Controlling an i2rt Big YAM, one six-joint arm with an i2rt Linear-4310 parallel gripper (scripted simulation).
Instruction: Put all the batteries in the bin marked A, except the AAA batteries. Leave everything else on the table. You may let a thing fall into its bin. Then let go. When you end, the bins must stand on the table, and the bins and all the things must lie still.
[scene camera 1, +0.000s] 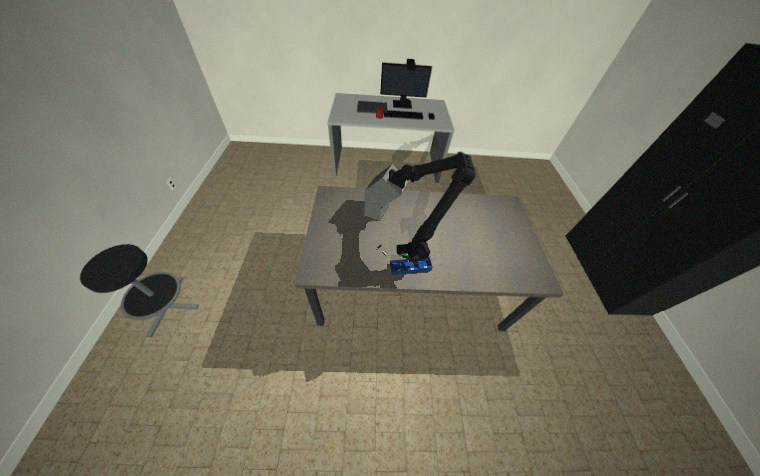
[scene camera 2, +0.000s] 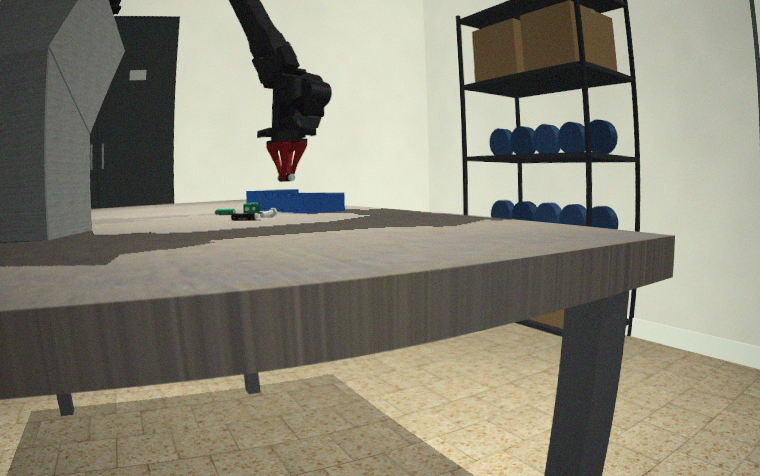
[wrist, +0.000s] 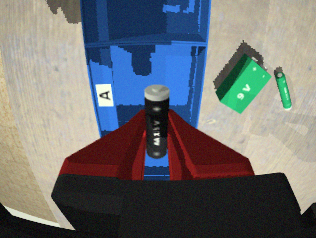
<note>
I see my gripper, a blue bin row and a green 9V battery.
My gripper is seen too in the wrist view.
</note>
